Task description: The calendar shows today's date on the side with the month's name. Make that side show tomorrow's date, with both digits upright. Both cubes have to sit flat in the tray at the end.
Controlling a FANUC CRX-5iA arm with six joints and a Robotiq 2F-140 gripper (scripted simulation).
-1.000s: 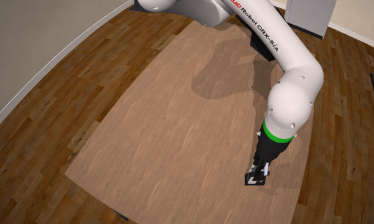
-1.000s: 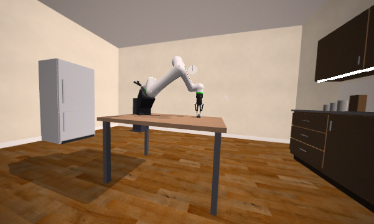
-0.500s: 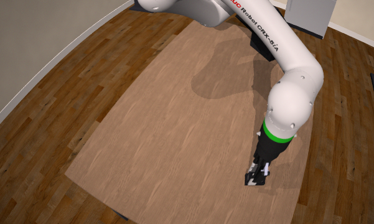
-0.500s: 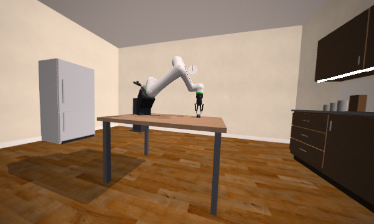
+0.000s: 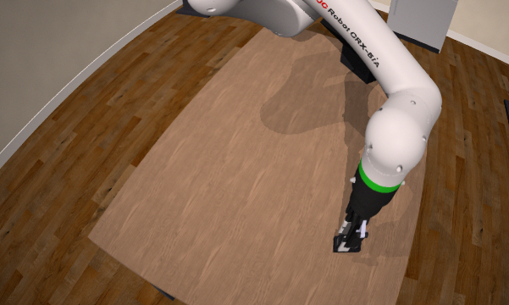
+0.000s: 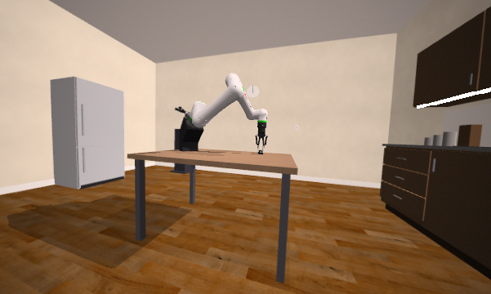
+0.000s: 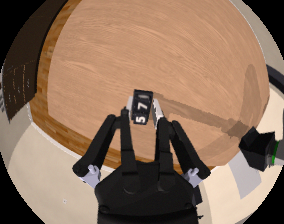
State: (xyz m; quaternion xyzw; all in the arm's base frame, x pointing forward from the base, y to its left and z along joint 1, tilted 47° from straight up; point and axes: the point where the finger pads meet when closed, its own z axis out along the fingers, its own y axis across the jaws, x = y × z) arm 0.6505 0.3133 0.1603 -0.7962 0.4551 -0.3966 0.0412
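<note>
My hand is 10 mm past the black tray, 20 mm to the right of it and 50 mm above it.
</note>
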